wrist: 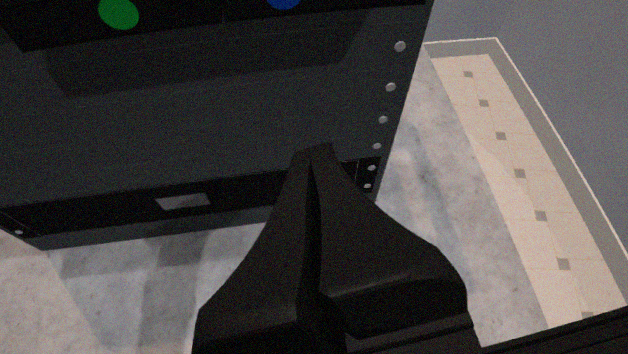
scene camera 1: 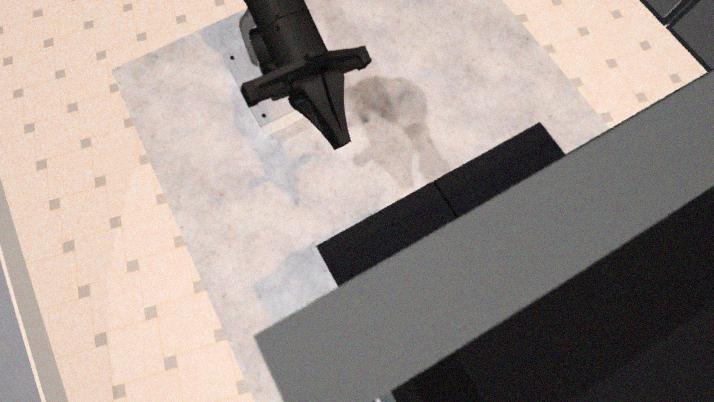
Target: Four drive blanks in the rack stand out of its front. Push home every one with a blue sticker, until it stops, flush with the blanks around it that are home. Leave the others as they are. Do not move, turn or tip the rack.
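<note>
The rack (scene camera 1: 450,285) (wrist: 200,125) shows its grey top in the scene view and its dark front in the wrist view. Two black blanks, one on the left (scene camera 1: 387,232) and one on the right (scene camera 1: 495,167), stand out side by side in the scene view; their stickers are hidden there. In the wrist view, a blank with a green sticker (wrist: 118,14) and a blank with a blue sticker (wrist: 283,3) to its right are cut off by the top edge. My gripper (scene camera 1: 342,146) (wrist: 319,167) is shut and empty, apart from the blanks in the scene view. Any other protruding blanks are hidden.
A black panel with a light rectangular label (wrist: 184,201) runs along the rack's bottom. Round screw heads line the rack's right edge in the wrist view. A pale mounting plate (scene camera 1: 265,118) lies below the arm. The tabletop (scene camera 1: 225,210) has a marbled surface.
</note>
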